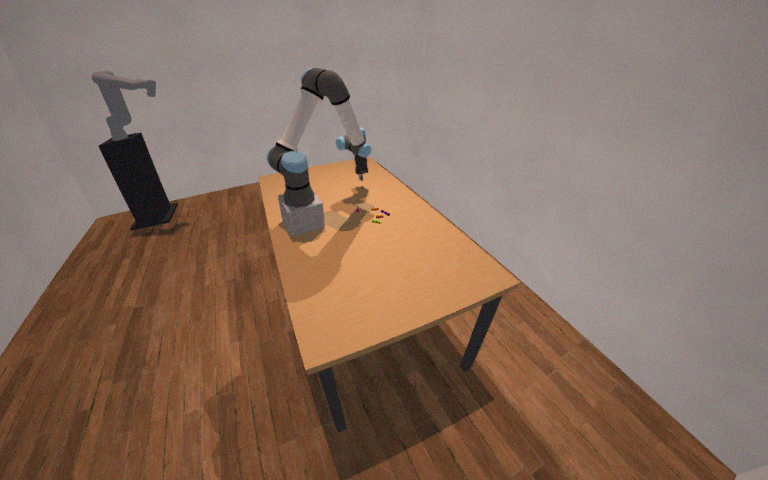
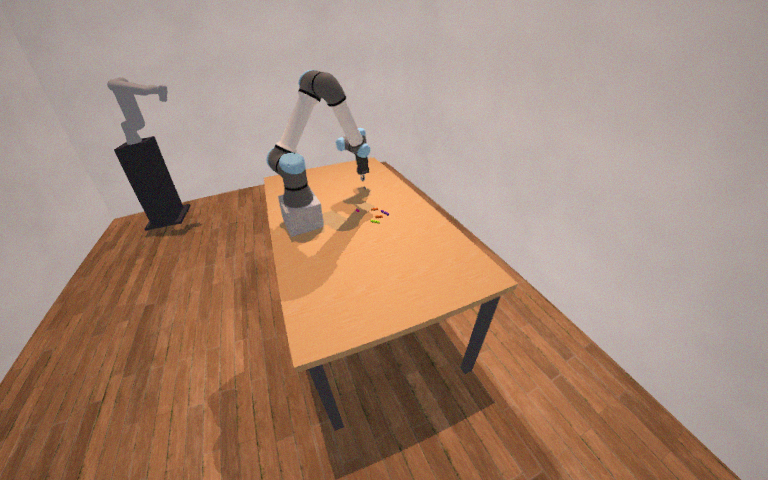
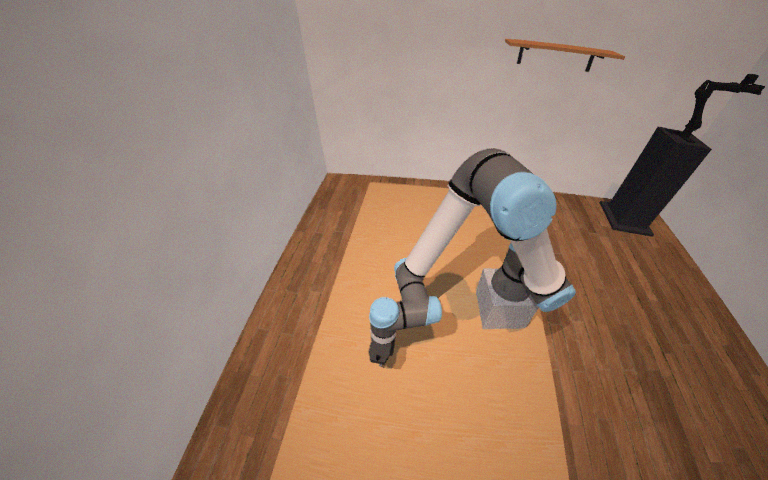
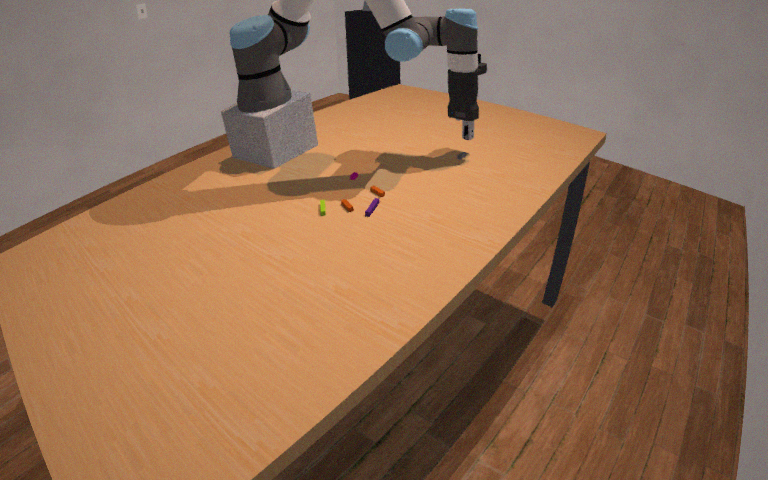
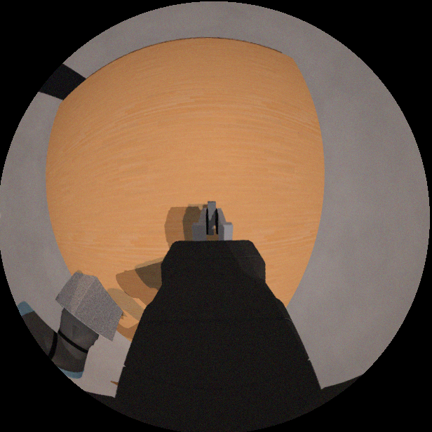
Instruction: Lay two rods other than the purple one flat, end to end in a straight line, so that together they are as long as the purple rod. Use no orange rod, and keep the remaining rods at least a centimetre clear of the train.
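Pixels of known places: gripper, fingertip midpoint: [image 1: 361,180] [image 2: 363,180] [image 4: 468,138]; arm's base, origin of the base link: [image 1: 299,198] [image 2: 298,199] [image 3: 510,285] [image 4: 264,101].
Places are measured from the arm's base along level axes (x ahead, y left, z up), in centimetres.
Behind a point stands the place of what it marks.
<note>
My gripper [image 1: 361,178] @[x 42.5, y 34.3, z -10.9 cm] [image 2: 362,178] @[x 42.5, y 34.3, z -10.9 cm] [image 4: 468,136] @[x 42.5, y 34.3, z -10.9 cm] [image 5: 211,215] is shut on a thin grey piece [image 5: 212,206], which appears to be a grey rod, above the table. Another small grey rod [image 4: 462,155] @[x 43.2, y 31.0, z -14.8 cm] lies on the table in the gripper's shadow, below the fingers. The purple rod [image 1: 385,213] @[x 44.6, y -4.6, z -15.1 cm] [image 2: 385,212] @[x 44.9, y -4.5, z -14.6 cm] [image 4: 372,207] @[x 45.5, y -4.3, z -14.6 cm] lies flat, apart from the grey one. One orange rod [image 4: 377,190] @[x 41.1, y 1.6, z -14.5 cm] lies close behind it, another orange rod [image 4: 347,205] @[x 41.1, y -7.2, z -14.5 cm] beside it. A lime rod [image 1: 376,221] @[x 37.0, y -11.0, z -14.9 cm] [image 4: 322,207] @[x 37.7, y -11.3, z -14.5 cm] and a magenta rod [image 1: 357,210] @[x 30.8, y 3.4, z -14.8 cm] [image 4: 353,176] @[x 31.4, y 3.2, z -14.7 cm] lie nearby.
The robot stands on a grey block [image 1: 303,217] @[x 0.1, y -8.6, z -6.0 cm] [image 3: 505,308] @[x 2.1, y 9.7, z -1.1 cm] [image 4: 271,130] @[x 10.2, y -4.9, z -5.0 cm] on the wooden table [image 1: 396,283] @[x 29.2, y -56.7, z -15.5 cm] [image 3: 424,418] @[x 24.3, y 48.7, z -15.5 cm] [image 4: 254,294] @[x 49.8, y -36.2, z -15.5 cm]. A second arm on a black pedestal [image 1: 138,183] [image 3: 651,181] stands away from the table. A wall shelf [image 3: 563,48] hangs behind.
</note>
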